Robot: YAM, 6 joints.
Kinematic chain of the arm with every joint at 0, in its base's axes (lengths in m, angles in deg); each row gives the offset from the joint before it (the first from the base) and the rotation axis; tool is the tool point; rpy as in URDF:
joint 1: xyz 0 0 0.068 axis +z
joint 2: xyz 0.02 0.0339 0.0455 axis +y
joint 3: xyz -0.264 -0.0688 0 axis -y
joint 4: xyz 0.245 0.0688 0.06 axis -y
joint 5: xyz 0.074 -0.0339 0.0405 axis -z
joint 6: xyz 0.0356 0 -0.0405 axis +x
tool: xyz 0 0 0 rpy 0 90 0
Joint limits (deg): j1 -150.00..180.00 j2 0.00..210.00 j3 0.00..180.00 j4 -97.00..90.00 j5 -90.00..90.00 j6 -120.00..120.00
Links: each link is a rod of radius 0.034 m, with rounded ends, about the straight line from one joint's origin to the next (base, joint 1, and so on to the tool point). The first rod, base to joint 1, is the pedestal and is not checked.
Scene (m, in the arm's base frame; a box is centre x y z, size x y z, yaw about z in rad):
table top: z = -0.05
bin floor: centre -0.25 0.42 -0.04 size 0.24 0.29 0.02 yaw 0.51
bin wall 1: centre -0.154 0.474 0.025 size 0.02 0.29 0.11 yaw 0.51
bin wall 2: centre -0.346 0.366 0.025 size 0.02 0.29 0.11 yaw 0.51
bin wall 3: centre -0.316 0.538 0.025 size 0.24 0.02 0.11 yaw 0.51
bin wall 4: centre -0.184 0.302 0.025 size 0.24 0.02 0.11 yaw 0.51
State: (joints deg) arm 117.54 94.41 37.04 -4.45 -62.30 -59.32
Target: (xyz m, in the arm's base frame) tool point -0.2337 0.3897 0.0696
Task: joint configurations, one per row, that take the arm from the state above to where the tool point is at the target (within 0.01 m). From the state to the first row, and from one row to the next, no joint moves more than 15 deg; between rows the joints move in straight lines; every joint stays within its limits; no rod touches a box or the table.
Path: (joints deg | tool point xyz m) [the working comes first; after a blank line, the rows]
Joints at the target: 117.30 133.05 77.64 8.52 -54.26 -59.32
Straight joint move there: touches bin wall 4.

1: 121.91 100.38 48.97 -5.57 -59.02 -61.79 | -0.1938 0.2535 0.1417
2: 126.29 106.34 60.90 -6.69 -55.73 -64.27 | -0.2407 0.2781 0.1601
3: 130.66 112.31 72.83 -7.81 -52.45 -66.74 | -0.2901 0.2944 0.1780
4: 123.98 122.68 75.23 0.35 -53.35 -63.03 | -0.2681 0.3466 0.1260
5: 117.30 133.05 77.64 8.52 -54.26 -59.32 | -0.2337 0.3897 0.0696

